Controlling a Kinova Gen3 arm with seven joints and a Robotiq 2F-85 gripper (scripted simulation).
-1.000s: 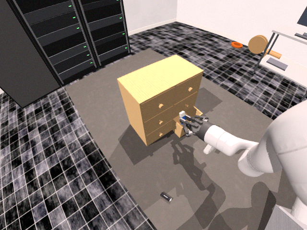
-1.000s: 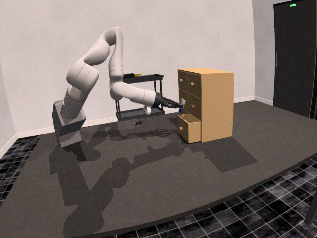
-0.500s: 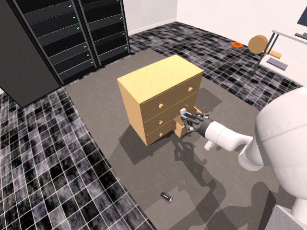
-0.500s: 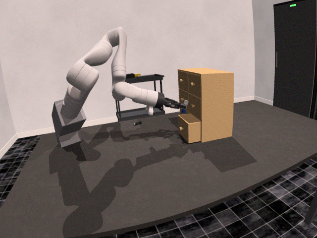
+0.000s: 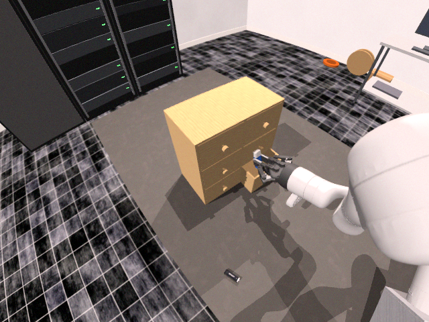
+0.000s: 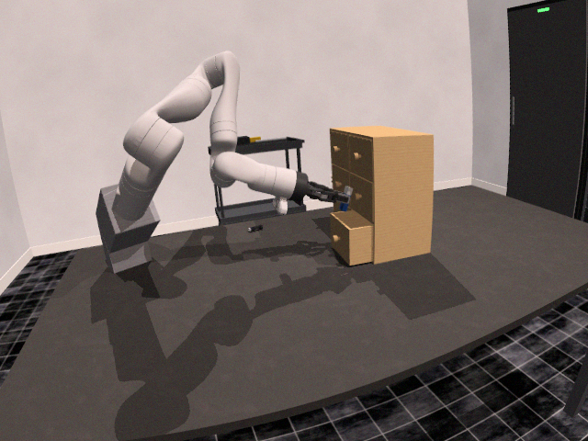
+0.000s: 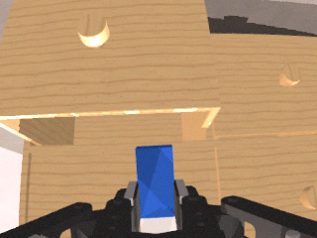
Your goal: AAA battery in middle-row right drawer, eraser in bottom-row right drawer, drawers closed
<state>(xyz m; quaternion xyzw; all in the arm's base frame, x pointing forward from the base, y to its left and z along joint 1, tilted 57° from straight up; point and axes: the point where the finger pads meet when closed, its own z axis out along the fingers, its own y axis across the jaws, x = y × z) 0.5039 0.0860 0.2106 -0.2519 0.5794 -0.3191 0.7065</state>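
My gripper is now 13 cm short of the green AAA battery, 3 cm to the left of it and 3 cm above it. Also, from my hand: dark AAA battery: 31 cm to the left, 15 cm below, 15 cm behind; then white eraser: 2 cm ahead.
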